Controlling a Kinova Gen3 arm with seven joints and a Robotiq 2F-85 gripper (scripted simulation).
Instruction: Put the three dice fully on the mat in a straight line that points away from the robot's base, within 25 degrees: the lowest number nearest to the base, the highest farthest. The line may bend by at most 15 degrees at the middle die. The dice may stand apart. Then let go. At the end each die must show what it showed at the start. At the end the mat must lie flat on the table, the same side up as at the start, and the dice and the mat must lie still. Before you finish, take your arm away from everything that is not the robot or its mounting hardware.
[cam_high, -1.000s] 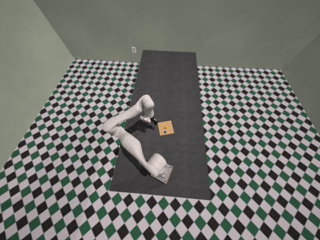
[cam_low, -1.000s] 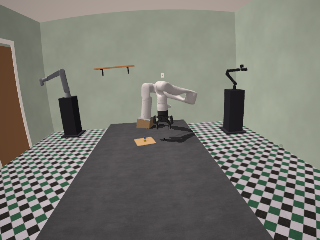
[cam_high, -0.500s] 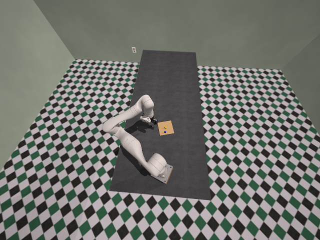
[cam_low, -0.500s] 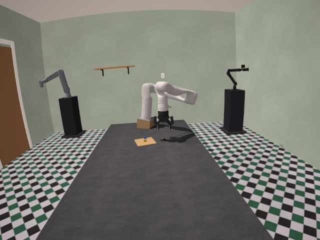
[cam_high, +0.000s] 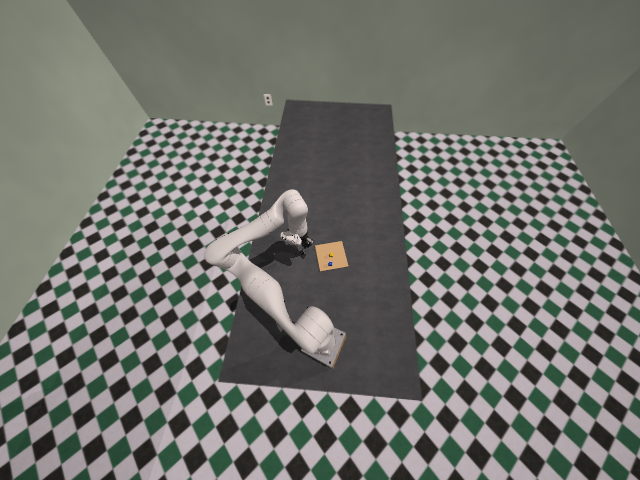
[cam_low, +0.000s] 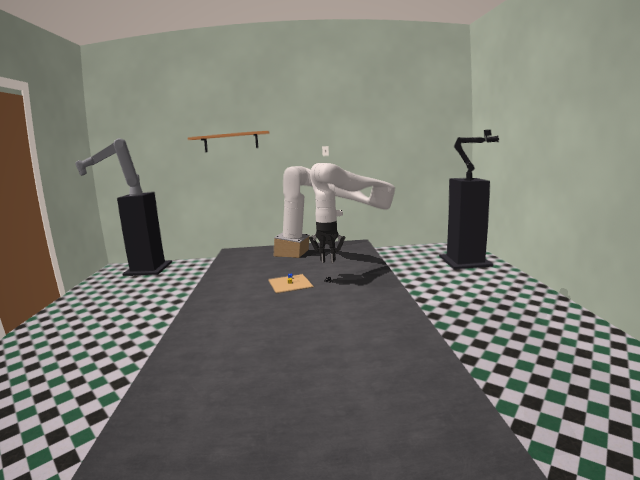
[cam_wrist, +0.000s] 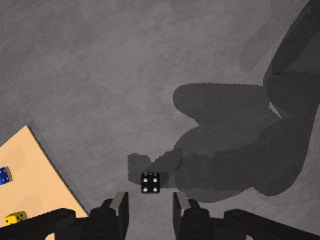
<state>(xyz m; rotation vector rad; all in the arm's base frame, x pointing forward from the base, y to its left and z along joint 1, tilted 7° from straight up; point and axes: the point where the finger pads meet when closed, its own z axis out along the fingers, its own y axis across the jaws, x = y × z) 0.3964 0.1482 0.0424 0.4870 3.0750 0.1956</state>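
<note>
My hand is 9 cm above the black die. From my hand the other things lie so: blue die: 5 cm behind, 15 cm to the right, 8 cm below; yellow die: 15 cm to the right, 8 cm below; tan mat: 15 cm to the right, 9 cm below.
</note>
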